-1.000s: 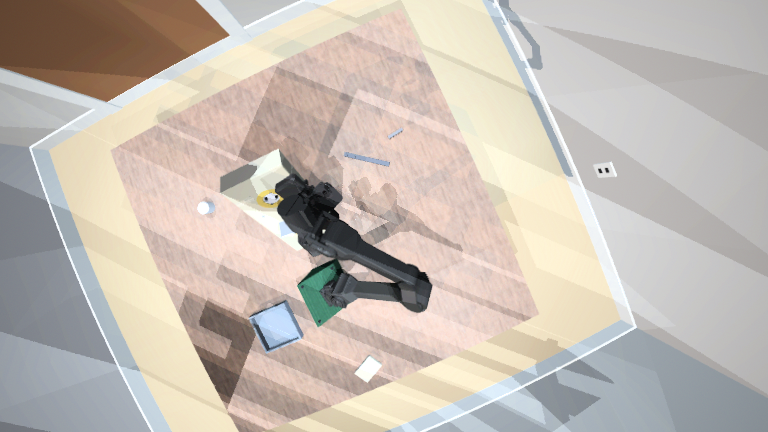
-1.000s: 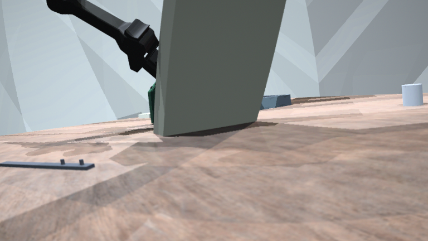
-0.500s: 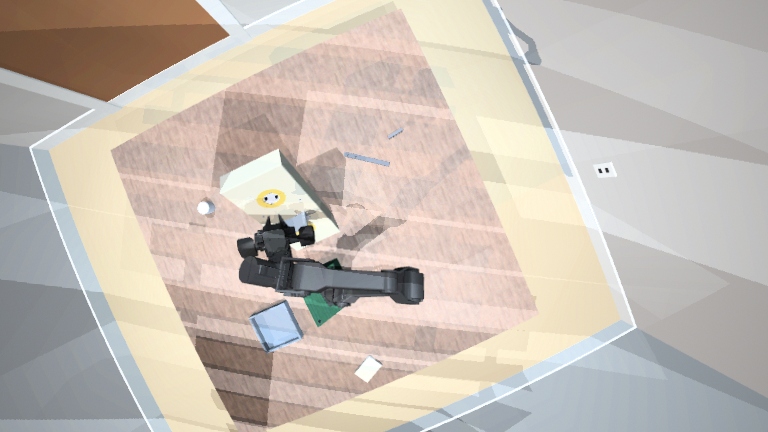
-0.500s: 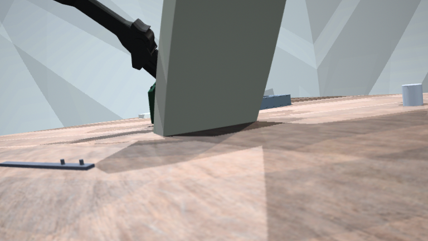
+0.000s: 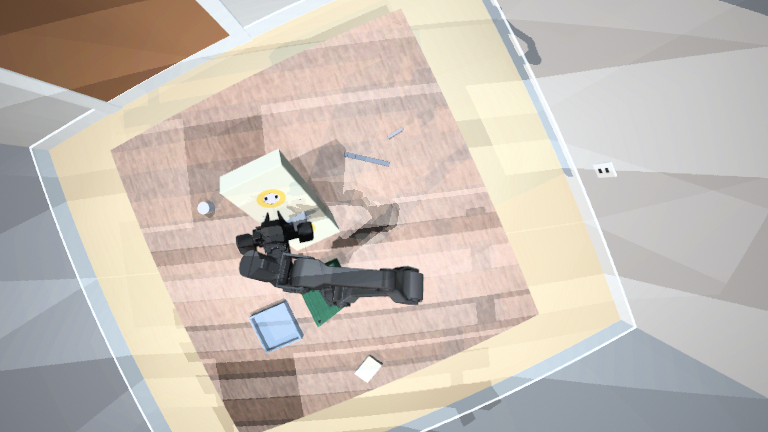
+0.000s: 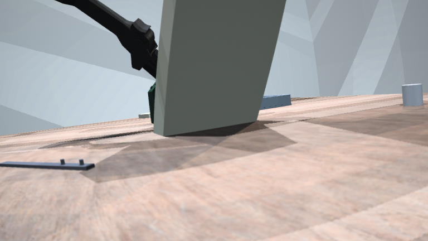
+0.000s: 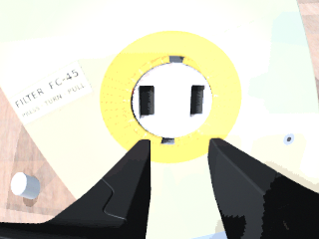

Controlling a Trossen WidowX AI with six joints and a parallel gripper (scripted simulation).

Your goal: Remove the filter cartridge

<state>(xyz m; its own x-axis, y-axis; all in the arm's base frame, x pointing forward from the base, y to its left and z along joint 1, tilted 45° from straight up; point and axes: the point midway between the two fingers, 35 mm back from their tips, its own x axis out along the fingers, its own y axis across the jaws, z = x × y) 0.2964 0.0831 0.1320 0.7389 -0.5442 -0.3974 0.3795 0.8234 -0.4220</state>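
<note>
Right now my gripper tip is 50 mm short of the round filter cartridge, 40 mm above it and 10 mm to the left of it. Also, from my gripper tip: pale service panel (110 mm below, 10 mm ahead); blue-grey tray (330 mm to the left, 330 mm behind, 280 mm below); short strip (440 mm to the right, 280 mm below, 50 mm ahead).
</note>
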